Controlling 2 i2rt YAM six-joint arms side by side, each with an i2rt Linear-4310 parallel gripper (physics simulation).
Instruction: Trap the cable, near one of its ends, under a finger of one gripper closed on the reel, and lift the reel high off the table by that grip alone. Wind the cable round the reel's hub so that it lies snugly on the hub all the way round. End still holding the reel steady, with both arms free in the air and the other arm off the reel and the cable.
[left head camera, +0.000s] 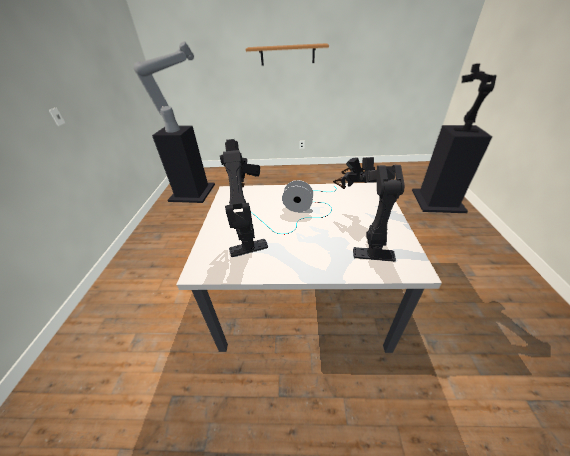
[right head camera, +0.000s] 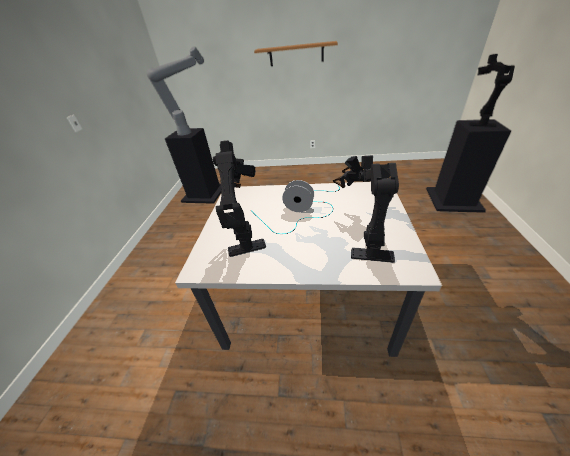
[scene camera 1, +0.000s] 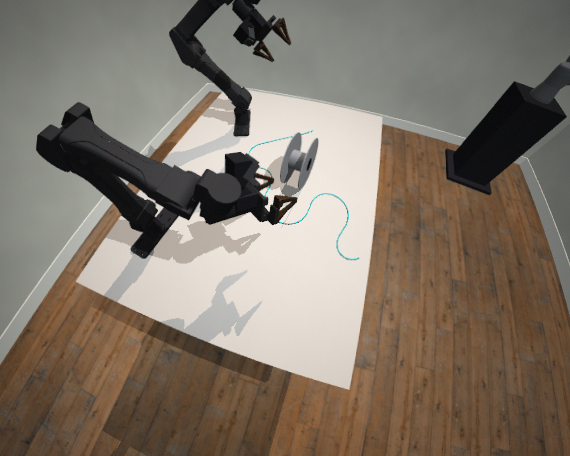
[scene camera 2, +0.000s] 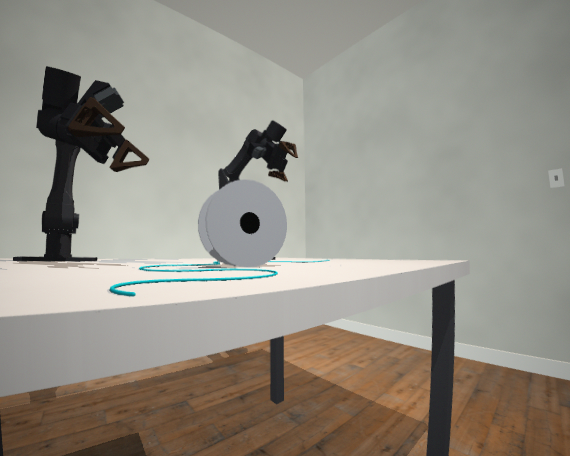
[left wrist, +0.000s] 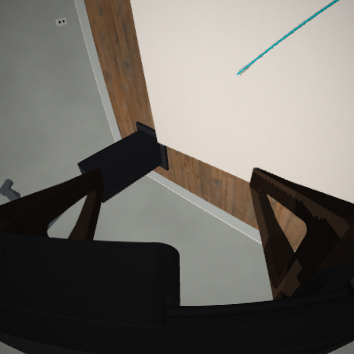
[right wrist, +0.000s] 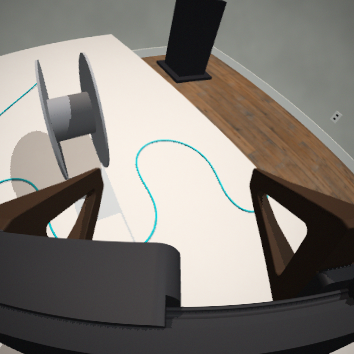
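Where they show: left gripper, between the fingertips: (scene camera 1: 281, 53) (scene camera 2: 291, 169) (left wrist: 176, 176); right gripper, between the fingertips: (left head camera: 337, 177) (right head camera: 337, 176) (scene camera 1: 284, 189) (scene camera 2: 136, 147) (right wrist: 176, 176); left arm's base, origin of its link: (left head camera: 248, 248) (right head camera: 247, 248) (scene camera 1: 242, 123); right arm's base, origin of its link: (left head camera: 373, 254) (right head camera: 372, 255) (scene camera 1: 156, 231) (scene camera 2: 58, 260).
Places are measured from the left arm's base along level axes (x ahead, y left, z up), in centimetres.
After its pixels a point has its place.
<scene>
A grey reel (left head camera: 298, 207) @(x 20.1, y -36.2, z 3.8 cm) (scene camera 1: 297, 159) @(x 22.2, y -38.9, z 12.0 cm) (scene camera 2: 270, 225) @(x 28.9, y -34.4, z 9.1 cm) (right wrist: 75, 115) @(x 22.7, y -39.8, z 11.4 cm) stands upright on its flange rims on the table, its hub bare. A thin teal cable (left head camera: 282, 233) @(x 3.7, y -21.9, z 0.3 cm) (right head camera: 282, 233) @(x 3.7, y -22.0, z 0.3 cm) (scene camera 2: 200, 279) @(x 36.6, y -61.1, z 0.2 cm) (left wrist: 290, 35) @(x 21.1, y -12.0, z 0.3 cm) (right wrist: 156, 215) @(x 22.9, y -56.0, z 0.3 cm) lies in loose curves on the table, passing by the reel. One cable end shows in the left wrist view. My left gripper (scene camera 1: 281, 52) @(x 18.5, y -4.6, z 32.2 cm) (scene camera 2: 292, 169) @(x 18.5, y -4.6, z 32.2 cm) (left wrist: 176, 176) @(x 18.5, y -4.6, z 32.2 cm) is open and empty, high above the table, apart from the reel. My right gripper (scene camera 1: 284, 189) @(x 16.5, y -59.2, z 21.3 cm) (scene camera 2: 136, 144) @(x 16.5, y -59.2, z 21.3 cm) (right wrist: 176, 176) @(x 16.5, y -59.2, z 21.3 cm) is open and empty in the air, to the right of the reel in the head views.
The white table (left head camera: 310, 275) @(x -28.8, y -23.0, z 0.0 cm) (scene camera 1: 300, 320) @(x 19.6, y -88.4, z 0.0 cm) carries both arm bases near its front edge in the head views. Two black pedestals (left head camera: 182, 165) (left head camera: 452, 170) bearing other arms stand on the floor beyond the table. A wooden shelf (left head camera: 287, 48) hangs on the back wall.
</scene>
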